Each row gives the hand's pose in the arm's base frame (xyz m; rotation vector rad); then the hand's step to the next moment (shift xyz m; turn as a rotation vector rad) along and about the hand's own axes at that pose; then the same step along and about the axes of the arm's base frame.
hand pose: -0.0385 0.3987 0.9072 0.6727 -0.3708 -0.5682
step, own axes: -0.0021 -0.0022 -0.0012 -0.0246 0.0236 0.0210
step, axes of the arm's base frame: -0.0019 0.0004 -0.0026 -0.0210 0.0199 0.0277
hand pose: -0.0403 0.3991 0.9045 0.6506 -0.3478 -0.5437
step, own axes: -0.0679 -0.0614 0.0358 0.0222 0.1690 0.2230
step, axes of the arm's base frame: -0.0938 -0.0187 -0.0225 -0.0243 -0.0064 0.2796
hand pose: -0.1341 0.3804 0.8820 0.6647 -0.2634 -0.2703
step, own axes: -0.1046 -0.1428 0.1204 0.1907 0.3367 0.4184
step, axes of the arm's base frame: -0.1596 -0.1419 -0.0157 0.0965 -0.0460 0.5598
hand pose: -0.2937 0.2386 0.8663 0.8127 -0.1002 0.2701
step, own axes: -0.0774 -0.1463 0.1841 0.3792 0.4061 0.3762
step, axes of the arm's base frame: -0.0312 -0.2454 0.0085 0.2579 0.0678 0.6157
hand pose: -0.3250 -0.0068 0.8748 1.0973 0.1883 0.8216
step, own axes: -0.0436 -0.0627 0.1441 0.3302 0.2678 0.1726
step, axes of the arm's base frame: 0.0751 -0.1447 0.0043 0.1870 0.1524 0.3903
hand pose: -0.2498 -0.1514 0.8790 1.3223 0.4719 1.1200
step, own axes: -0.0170 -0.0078 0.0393 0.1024 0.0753 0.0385
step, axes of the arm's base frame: 0.0276 -0.0336 -0.0024 0.0486 0.0561 0.1101
